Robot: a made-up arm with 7 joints.
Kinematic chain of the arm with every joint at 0, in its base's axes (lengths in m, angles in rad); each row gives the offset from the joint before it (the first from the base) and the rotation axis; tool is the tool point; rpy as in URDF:
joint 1: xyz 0 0 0.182 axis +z
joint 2: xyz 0 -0.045 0.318 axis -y
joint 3: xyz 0 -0.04 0.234 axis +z
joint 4: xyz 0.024 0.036 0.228 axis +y
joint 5: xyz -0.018 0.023 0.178 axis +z
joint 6: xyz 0 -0.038 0.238 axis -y
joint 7: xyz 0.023 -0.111 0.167 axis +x
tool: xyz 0 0 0 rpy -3.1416 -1.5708 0
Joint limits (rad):
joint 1: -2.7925..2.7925
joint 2: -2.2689..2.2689
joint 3: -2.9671..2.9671
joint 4: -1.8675..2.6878
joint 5: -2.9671..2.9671
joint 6: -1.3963..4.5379
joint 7: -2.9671..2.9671
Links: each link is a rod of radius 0.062 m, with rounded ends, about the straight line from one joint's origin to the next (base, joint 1, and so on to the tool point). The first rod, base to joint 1, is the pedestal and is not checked.
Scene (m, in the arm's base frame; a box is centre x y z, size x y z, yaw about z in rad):
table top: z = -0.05
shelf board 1: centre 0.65 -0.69 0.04 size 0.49 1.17 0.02 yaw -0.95
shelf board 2: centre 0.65 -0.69 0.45 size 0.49 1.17 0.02 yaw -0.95
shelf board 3: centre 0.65 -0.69 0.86 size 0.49 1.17 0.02 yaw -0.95
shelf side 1: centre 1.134 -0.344 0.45 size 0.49 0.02 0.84 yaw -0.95
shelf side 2: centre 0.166 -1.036 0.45 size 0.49 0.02 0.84 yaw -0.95
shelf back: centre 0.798 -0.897 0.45 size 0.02 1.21 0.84 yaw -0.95
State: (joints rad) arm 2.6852 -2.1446 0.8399 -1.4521 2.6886 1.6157 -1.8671
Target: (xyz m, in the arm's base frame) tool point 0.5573 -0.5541 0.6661
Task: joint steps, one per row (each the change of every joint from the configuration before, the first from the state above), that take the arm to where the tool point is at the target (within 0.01 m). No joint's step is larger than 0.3 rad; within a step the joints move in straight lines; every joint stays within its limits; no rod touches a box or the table.
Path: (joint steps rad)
1: -0.0177 0.2844 -0.0881 -0.0519 0.0348 -0.2387 0.0000
2: -0.0178 0.2844 -0.0882 -0.0520 0.0348 -0.2387 0.0000
3: -0.0177 0.2844 -0.0881 -0.0519 0.0348 -0.2387 0.0000
4: -0.0178 0.2845 -0.0882 -0.0519 0.0348 -0.2387 0.0000
5: -0.0177 0.2844 -0.0881 -0.0519 0.0349 -0.2387 0.0000
6: -0.0178 0.2844 -0.0882 -0.0519 0.0348 -0.2387 0.0000
7: -0.0177 0.2844 -0.0881 -0.0520 0.0348 -0.2387 0.0000
8: -0.0178 0.2844 -0.0882 -0.0519 0.0348 -0.2387 0.0000
9: -0.0844 0.0978 0.0792 0.0506 -0.0048 0.2639 0.0000
10: -0.0845 0.0977 0.0792 0.0505 -0.0049 0.2638 0.0000
11: -0.0845 0.0978 0.0792 0.0506 -0.0048 0.2639 0.0000
12: -0.0845 0.0977 0.0792 0.0506 -0.0048 0.2639 0.0000
13: -0.0845 0.0978 0.0792 0.0506 -0.0048 0.2638 0.0000

